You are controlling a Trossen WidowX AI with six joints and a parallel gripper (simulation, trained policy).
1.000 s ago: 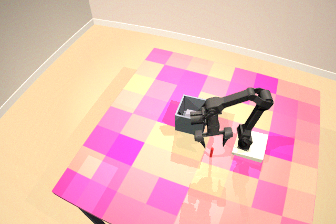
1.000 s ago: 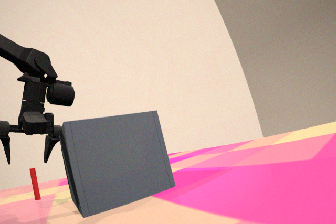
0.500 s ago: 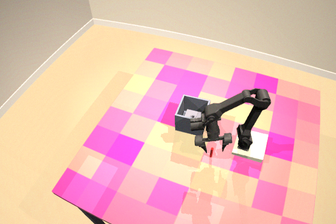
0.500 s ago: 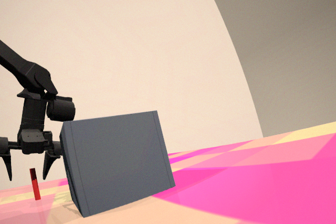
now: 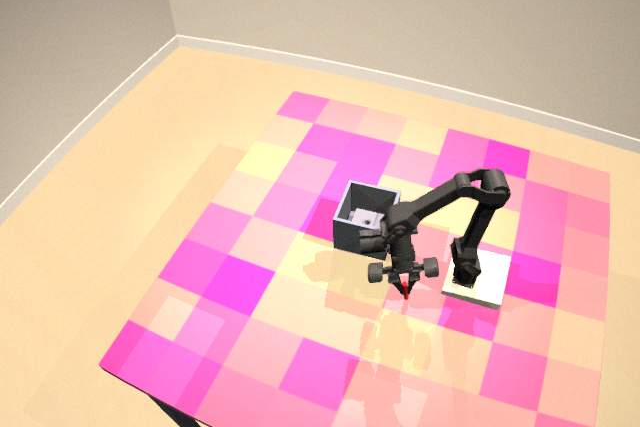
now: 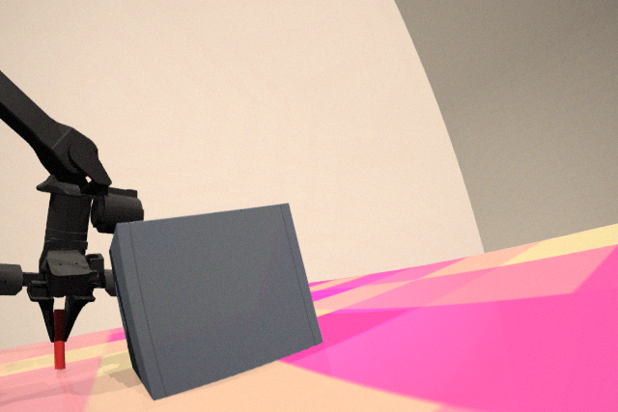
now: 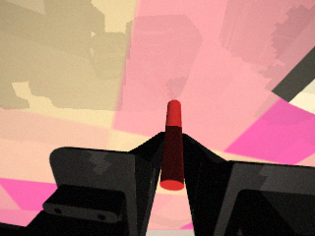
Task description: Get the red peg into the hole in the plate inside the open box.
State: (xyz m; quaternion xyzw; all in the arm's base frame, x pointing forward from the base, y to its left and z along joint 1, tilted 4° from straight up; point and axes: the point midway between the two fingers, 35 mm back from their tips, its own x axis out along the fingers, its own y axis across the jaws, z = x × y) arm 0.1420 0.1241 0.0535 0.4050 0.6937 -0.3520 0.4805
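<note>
Right now my gripper tip is 200 mm short of the plate, 170 mm to the left of it and 10 mm below it. From my gripper tip the other things lie so: red peg (10 mm to the right).
</note>
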